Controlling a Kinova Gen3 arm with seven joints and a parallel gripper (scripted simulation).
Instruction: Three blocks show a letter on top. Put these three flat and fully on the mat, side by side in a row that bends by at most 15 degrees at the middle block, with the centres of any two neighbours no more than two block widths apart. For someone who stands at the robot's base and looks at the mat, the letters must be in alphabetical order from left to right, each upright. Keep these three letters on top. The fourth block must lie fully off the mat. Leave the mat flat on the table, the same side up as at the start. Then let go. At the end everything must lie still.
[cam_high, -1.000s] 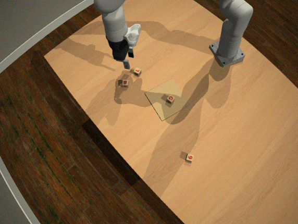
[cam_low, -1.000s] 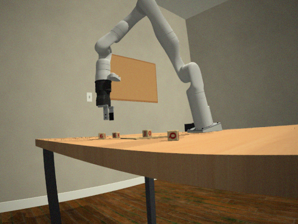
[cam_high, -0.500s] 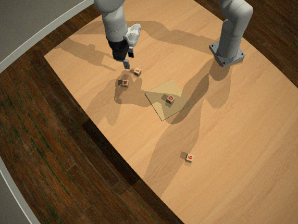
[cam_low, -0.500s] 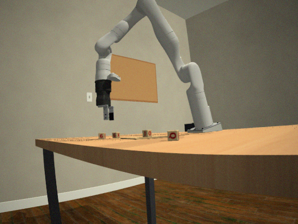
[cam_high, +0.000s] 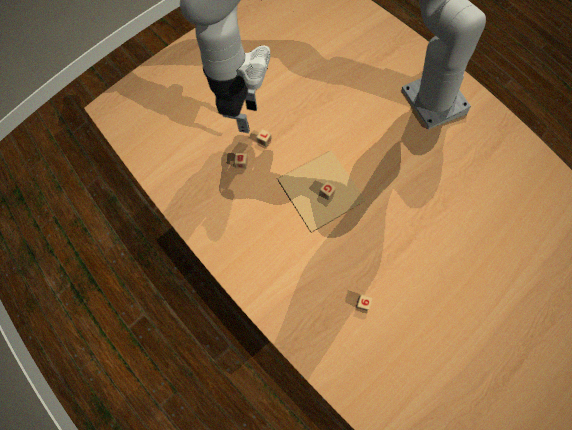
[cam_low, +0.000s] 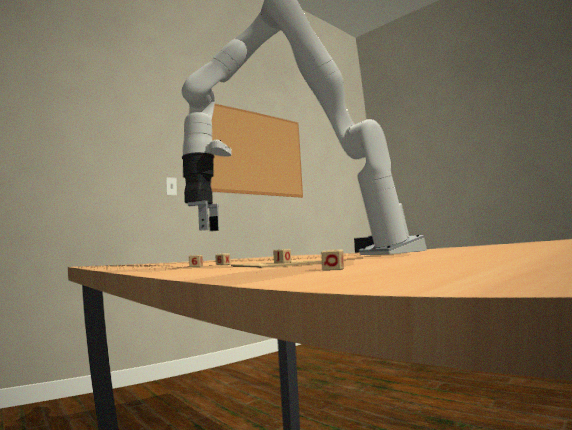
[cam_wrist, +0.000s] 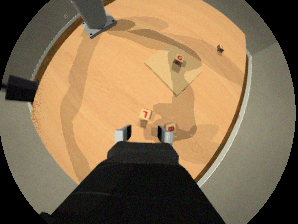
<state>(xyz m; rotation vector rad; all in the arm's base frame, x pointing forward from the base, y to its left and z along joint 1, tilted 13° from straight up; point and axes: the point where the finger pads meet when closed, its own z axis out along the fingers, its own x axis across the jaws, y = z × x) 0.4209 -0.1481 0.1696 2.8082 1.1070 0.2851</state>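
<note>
Right now my hand is 6 cm past the tan mat, 20 cm to the right of it and 10 cm above it. Also, from my hand: block marked B (5 cm ahead, 4 cm to the left, 9 cm below).
</note>
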